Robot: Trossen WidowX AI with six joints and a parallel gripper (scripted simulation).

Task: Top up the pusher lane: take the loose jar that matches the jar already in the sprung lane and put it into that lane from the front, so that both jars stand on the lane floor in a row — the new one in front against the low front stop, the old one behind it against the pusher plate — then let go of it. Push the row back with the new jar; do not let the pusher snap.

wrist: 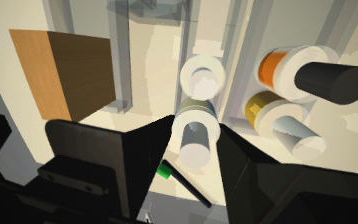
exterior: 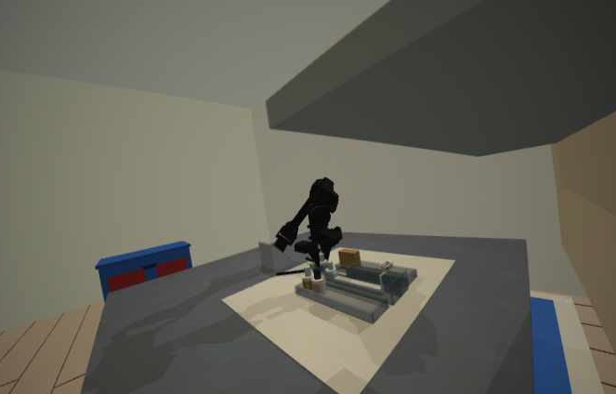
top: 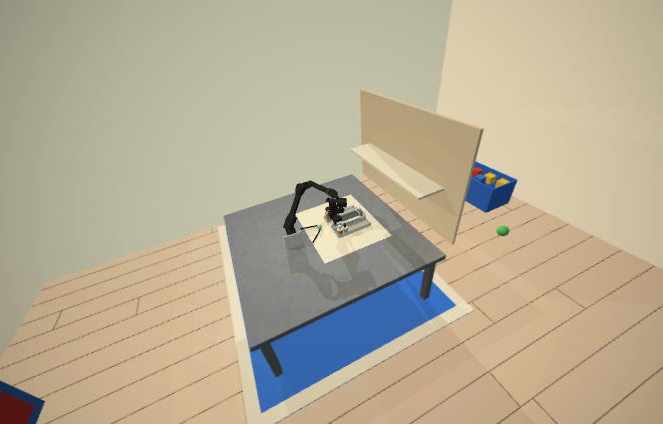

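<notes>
The brown box is 10 mm ahead of my gripper tip, 130 mm to the left of it and 20 mm below it. Round my gripper tip: grey lane rack 140 mm ahead, 40 mm to the left, 40 mm below.
</notes>
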